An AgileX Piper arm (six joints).
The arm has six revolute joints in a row. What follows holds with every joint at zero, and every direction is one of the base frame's.
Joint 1 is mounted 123 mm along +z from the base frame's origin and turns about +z.
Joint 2 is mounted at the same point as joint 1 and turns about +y.
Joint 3 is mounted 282.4 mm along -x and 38.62 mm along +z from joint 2 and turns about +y.
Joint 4 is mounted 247.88 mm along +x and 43.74 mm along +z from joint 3 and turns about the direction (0.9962, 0, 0.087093).
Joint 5 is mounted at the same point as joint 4 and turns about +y.
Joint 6 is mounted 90.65 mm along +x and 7.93 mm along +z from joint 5 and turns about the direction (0.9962, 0, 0.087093).
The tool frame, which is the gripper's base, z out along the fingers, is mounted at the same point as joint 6; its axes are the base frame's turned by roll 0, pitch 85 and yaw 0 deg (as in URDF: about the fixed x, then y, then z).
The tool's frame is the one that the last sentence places.
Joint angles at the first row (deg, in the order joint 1, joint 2, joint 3, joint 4, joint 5, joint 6):
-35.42, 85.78, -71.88, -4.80, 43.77, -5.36
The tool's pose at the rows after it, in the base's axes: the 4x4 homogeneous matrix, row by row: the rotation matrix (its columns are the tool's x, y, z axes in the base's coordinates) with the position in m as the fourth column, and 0 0 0 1 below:
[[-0.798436, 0.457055, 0.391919, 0.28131], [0.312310, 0.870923, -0.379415, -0.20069], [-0.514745, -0.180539, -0.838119, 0.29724], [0, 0, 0, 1]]
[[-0.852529, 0.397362, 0.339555, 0.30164], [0.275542, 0.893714, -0.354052, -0.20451], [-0.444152, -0.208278, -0.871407, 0.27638], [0, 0, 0, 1]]
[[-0.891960, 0.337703, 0.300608, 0.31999], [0.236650, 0.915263, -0.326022, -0.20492], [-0.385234, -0.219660, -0.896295, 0.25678], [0, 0, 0, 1]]
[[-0.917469, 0.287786, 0.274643, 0.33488], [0.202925, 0.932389, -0.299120, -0.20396], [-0.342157, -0.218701, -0.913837, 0.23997], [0, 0, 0, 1]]
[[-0.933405, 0.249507, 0.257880, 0.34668], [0.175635, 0.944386, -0.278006, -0.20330], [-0.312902, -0.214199, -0.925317, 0.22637], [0, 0, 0, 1]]
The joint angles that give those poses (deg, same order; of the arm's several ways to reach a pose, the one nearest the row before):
-34.08, 91.65, -74.65, -7.62, 45.59, -5.58
-32.47, 97.03, -77.21, -9.18, 46.88, -6.81
-30.92, 101.71, -79.46, -9.74, 47.78, -8.33
-29.70, 105.51, -81.32, -9.55, 48.27, -9.90
-28.84, 108.58, -82.94, -9.16, 48.47, -11.27

